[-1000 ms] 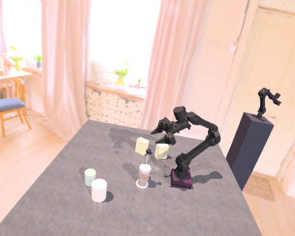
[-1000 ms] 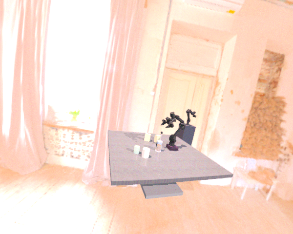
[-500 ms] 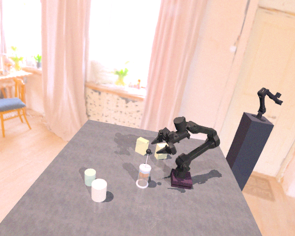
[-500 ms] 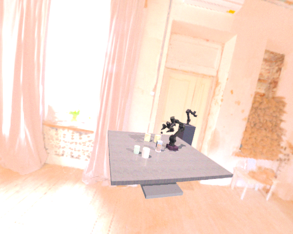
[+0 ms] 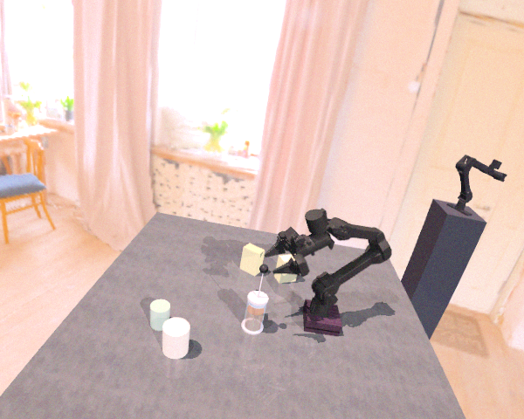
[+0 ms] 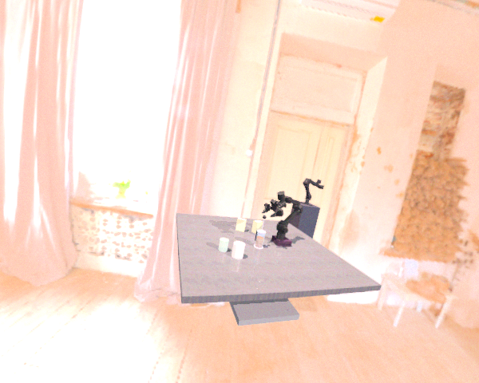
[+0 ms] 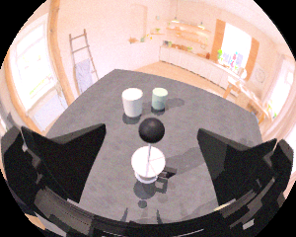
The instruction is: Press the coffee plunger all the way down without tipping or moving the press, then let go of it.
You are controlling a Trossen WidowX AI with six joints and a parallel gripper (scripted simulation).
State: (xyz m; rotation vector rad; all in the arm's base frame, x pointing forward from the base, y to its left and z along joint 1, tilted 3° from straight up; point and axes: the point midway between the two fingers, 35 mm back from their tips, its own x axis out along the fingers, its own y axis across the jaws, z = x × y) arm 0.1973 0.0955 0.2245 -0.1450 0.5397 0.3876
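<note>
The coffee press lies 140 mm below my gripper tip, 10 mm to the right of it and 10 mm ahead of it. The rest, counted from my gripper tip: white cylinder 230 mm ahead, 220 mm below, 180 mm to the left.
</note>
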